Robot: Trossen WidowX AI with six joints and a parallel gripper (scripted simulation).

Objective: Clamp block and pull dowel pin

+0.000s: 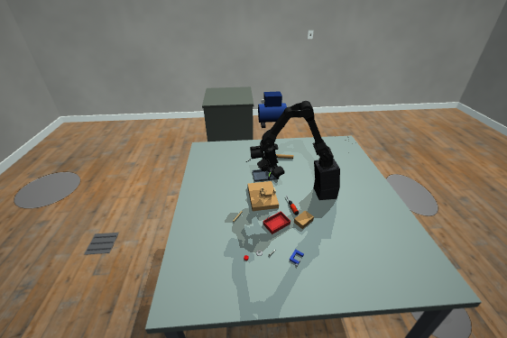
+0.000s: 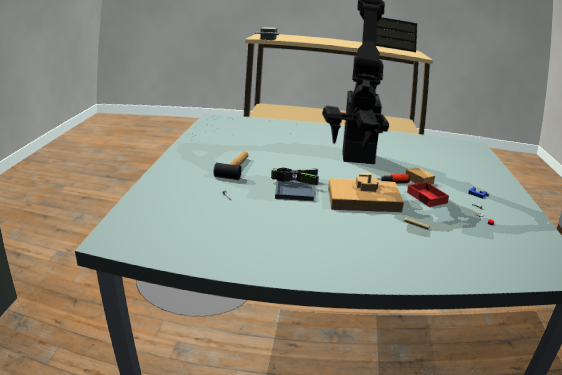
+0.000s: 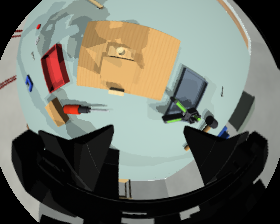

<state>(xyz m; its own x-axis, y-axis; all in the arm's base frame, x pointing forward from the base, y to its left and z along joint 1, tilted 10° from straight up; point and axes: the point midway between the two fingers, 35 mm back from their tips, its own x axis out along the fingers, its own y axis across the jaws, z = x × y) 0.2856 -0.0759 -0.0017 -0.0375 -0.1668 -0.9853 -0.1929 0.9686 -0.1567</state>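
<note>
The dowel pin lies 11 cm below my hand, 8 cm ahead of it and 5 cm to the left of it. The rest, counted from my hand: red tray 25 cm to the left, 16 cm below, 4 cm ahead; then wooden board 15 cm below, 7 cm ahead, 5 cm to the left; then dark tray 16 cm below, 15 cm to the right, 1 cm ahead.
</note>
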